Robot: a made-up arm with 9 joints. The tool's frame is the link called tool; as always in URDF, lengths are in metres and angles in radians. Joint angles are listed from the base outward.
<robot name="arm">
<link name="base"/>
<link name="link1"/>
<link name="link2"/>
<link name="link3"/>
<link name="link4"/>
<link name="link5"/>
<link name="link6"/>
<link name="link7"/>
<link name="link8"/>
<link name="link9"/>
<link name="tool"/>
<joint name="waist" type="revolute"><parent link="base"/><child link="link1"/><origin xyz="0 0 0.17" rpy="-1.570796 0 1.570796"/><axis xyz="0 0 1"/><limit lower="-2.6" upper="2.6"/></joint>
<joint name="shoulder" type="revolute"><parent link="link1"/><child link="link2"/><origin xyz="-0.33 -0.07 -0.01" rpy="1.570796 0 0"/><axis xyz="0 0 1"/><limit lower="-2.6" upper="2.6"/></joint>
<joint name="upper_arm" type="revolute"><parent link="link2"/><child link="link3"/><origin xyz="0.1 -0.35 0" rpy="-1.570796 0 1.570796"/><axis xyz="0 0 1"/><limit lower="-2.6" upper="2.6"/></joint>
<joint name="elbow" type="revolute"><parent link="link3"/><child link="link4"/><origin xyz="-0.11 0.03 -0.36" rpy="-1.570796 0 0"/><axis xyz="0 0 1"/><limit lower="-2.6" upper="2.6"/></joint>
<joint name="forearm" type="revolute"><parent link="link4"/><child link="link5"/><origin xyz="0.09 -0.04 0.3" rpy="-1.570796 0 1.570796"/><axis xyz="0 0 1"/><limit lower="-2.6" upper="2.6"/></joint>
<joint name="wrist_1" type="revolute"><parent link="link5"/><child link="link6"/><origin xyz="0.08 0.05 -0.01" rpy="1.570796 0 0"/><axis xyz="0 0 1"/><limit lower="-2.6" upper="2.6"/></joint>
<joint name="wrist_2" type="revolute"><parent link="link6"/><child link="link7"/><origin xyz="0.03 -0.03 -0.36" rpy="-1.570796 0 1.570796"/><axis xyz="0 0 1"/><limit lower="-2.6" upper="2.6"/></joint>
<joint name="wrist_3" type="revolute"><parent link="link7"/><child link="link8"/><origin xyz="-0.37 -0.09 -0.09" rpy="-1.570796 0 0"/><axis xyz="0 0 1"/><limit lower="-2.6" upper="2.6"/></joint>
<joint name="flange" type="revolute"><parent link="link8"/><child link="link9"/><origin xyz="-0.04 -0.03 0.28" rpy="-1.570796 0 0"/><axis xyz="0 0 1"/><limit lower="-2.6" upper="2.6"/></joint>
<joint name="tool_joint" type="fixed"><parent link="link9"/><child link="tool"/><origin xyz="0.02 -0.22 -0.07" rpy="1.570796 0 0"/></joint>
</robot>
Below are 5 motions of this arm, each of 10 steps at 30 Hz.
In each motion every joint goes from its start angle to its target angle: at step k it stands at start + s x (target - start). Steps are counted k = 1, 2, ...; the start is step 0. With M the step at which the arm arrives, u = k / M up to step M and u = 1 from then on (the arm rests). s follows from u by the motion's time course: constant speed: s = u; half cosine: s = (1 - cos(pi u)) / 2; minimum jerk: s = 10 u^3 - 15 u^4 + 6 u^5.
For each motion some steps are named. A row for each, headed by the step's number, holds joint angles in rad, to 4 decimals.
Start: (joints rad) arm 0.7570 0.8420 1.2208 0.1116 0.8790 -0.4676 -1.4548 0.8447 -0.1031
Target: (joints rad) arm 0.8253 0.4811 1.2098 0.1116 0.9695 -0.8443 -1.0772 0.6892 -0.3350
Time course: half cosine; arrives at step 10
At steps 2, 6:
2: 0.7635 0.8075 1.2197 0.1116 0.8876 -0.5036 -1.4187 0.8299 -0.1252
6: 0.8017 0.6058 1.2136 0.1116 0.9382 -0.7142 -1.2077 0.7429 -0.2549

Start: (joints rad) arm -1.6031 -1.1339 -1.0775 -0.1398 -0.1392 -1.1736 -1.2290 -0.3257 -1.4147
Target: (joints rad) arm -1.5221 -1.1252 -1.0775 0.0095 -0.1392 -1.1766 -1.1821 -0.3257 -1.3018
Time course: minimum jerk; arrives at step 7
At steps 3, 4, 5, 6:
3: -1.5733 -1.1307 -1.0775 -0.0849 -0.1392 -1.1747 -1.2117 -0.3257 -1.3732
4: -1.5519 -1.1284 -1.0775 -0.0454 -0.1392 -1.1755 -1.1994 -0.3257 -1.3433
5: -1.5338 -1.1265 -1.0775 -0.0121 -0.1392 -1.1762 -1.1889 -0.3257 -1.3181
6: -1.5240 -1.1254 -1.0775 0.0060 -0.1392 -1.1765 -1.1832 -0.3257 -1.3044

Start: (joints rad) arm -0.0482 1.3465 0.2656 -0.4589 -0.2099 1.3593 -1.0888 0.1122 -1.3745
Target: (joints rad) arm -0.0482 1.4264 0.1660 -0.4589 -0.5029 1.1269 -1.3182 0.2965 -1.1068
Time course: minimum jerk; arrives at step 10
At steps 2, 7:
2: -0.0482 1.3511 0.2598 -0.4589 -0.2269 1.3458 -1.1021 0.1229 -1.3590
7: -0.0482 1.4134 0.1822 -0.4589 -0.4551 1.1648 -1.2808 0.2664 -1.1505

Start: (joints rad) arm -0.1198 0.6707 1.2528 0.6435 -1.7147 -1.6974 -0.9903 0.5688 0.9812
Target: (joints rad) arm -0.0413 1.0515 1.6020 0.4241 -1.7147 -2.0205 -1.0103 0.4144 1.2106
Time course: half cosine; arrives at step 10
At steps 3, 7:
3: -0.1036 0.7492 1.3248 0.5983 -1.7147 -1.7640 -0.9944 0.5370 1.0285
7: -0.0575 0.9730 1.5300 0.4693 -1.7147 -1.9539 -1.0062 0.4462 1.1633

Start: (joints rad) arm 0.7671 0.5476 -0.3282 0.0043 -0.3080 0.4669 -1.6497 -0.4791 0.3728
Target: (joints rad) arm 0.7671 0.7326 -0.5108 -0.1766 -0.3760 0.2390 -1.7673 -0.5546 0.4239
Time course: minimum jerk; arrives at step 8
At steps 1, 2, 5, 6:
1: 0.7671 0.5506 -0.3311 0.0014 -0.3091 0.4632 -1.6516 -0.4803 0.3736
2: 0.7671 0.5668 -0.3471 -0.0144 -0.3150 0.4433 -1.6619 -0.4869 0.3781
5: 0.7671 0.6817 -0.4605 -0.1268 -0.3573 0.3017 -1.7349 -0.5338 0.4098
6: 0.7671 0.7134 -0.4919 -0.1579 -0.3690 0.2626 -1.7551 -0.5468 0.4186

